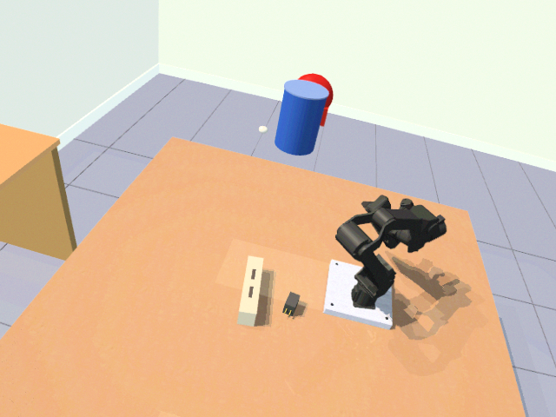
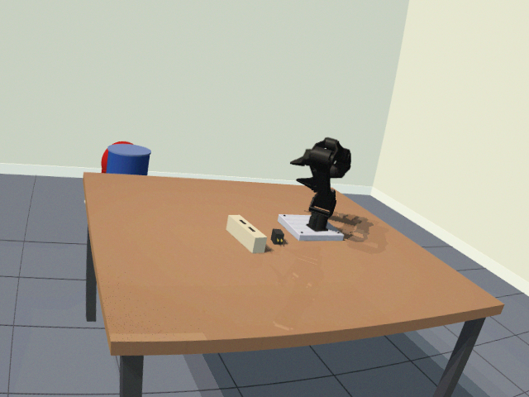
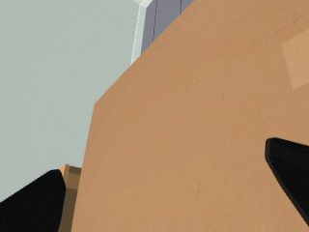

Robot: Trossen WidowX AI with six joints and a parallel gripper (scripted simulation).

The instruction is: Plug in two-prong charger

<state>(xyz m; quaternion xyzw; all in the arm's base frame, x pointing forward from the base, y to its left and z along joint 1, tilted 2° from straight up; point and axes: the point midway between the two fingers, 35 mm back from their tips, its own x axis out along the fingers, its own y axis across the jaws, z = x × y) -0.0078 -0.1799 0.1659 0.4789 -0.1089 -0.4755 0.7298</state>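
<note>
My gripper tip is 260 mm to the right of the black two-prong charger, 200 mm short of it and 170 mm above it.
</note>
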